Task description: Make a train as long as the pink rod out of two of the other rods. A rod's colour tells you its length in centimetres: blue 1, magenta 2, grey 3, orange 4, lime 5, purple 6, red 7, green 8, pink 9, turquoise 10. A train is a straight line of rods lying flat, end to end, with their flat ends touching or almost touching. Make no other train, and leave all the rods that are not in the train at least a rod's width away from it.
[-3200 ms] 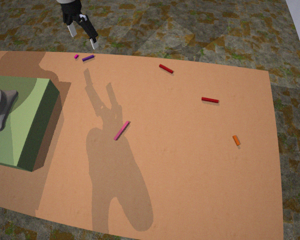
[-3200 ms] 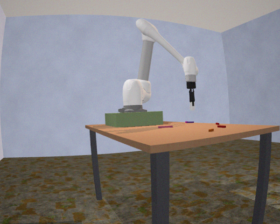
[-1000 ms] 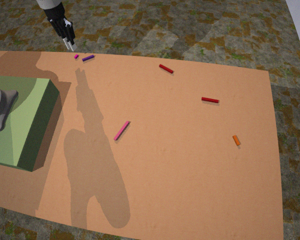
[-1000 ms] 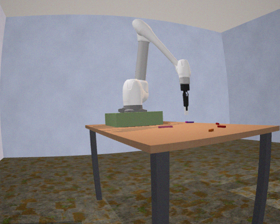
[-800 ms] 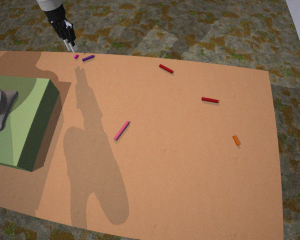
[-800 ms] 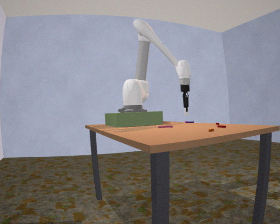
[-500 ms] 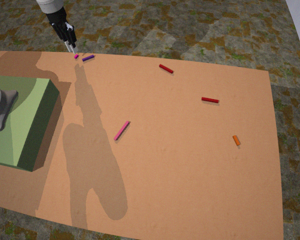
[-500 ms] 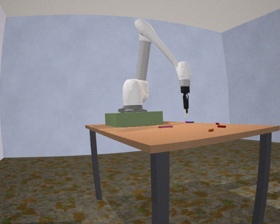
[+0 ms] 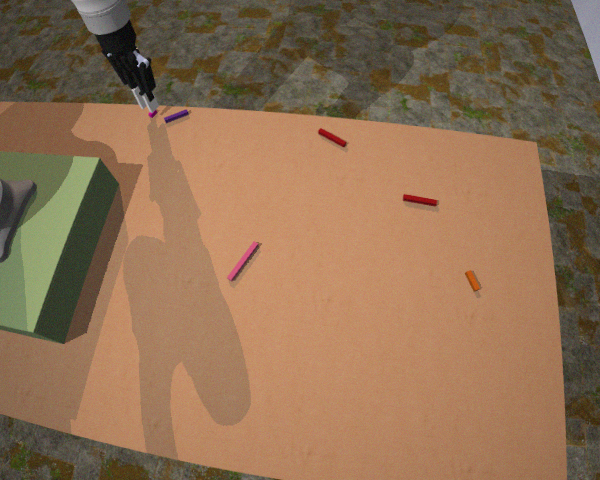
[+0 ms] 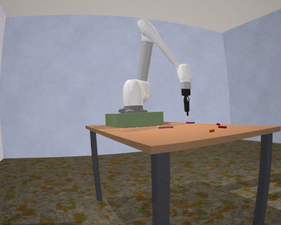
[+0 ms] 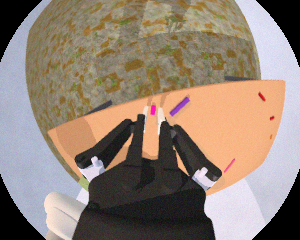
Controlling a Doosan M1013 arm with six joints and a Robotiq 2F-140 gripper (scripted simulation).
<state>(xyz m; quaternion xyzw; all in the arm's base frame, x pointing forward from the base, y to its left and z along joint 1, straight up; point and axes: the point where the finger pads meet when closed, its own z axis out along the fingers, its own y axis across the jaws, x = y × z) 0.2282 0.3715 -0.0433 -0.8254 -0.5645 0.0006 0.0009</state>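
Now: hand 5 cm above the magenta rod. Round my hand: purple rod: 7 cm ahead, 5 cm below, 1 cm to the right; orange rod: 75 cm ahead, 35 cm to the right, 5 cm below; pink rod: 36 cm to the right, 31 cm ahead, 5 cm below.
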